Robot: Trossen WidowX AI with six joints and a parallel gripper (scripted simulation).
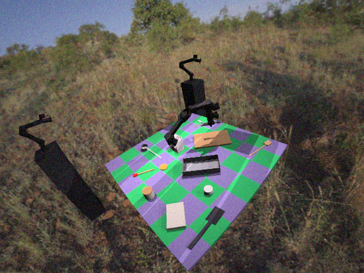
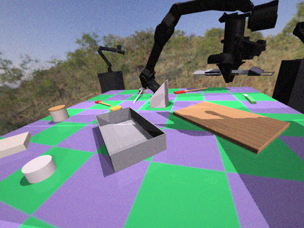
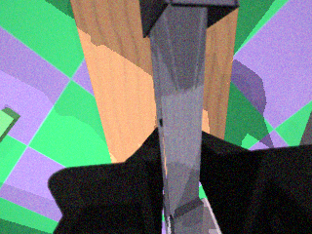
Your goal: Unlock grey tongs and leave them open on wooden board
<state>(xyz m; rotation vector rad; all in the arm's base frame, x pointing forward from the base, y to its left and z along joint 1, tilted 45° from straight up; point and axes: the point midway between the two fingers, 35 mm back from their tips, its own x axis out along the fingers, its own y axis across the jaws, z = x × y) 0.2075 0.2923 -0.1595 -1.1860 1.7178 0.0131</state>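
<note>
The wooden board lies 1 cm to the right of my gripper tip and 15 cm below it. From my gripper tip the other things lie so: cork-lidded jar (5 cm ahead, 83 cm to the right, 12 cm below); then white cylinder (37 cm ahead, 52 cm to the right, 14 cm below); then roasting tin (17 cm ahead, 37 cm to the right, 13 cm below).
</note>
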